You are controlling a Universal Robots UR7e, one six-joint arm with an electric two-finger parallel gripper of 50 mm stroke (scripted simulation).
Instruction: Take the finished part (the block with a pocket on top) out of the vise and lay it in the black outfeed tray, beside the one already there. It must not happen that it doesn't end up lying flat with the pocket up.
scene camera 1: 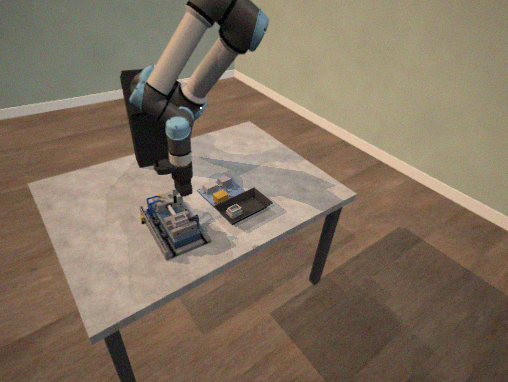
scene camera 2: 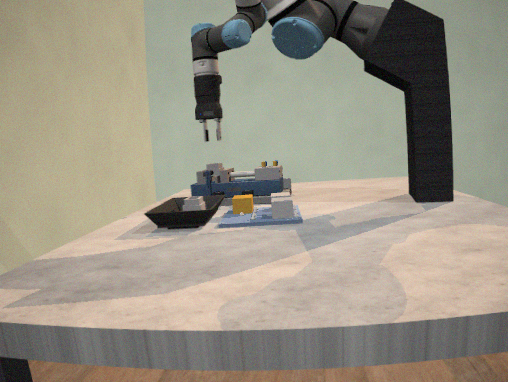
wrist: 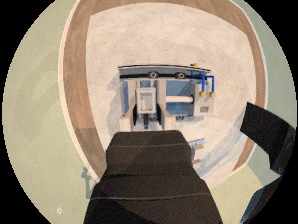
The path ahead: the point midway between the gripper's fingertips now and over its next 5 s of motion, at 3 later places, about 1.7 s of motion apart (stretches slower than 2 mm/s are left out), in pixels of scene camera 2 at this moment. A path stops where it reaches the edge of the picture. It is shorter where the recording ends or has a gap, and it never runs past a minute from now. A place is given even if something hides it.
My gripper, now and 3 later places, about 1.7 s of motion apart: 213, 141; 214, 158; 214, 165; 213, 152
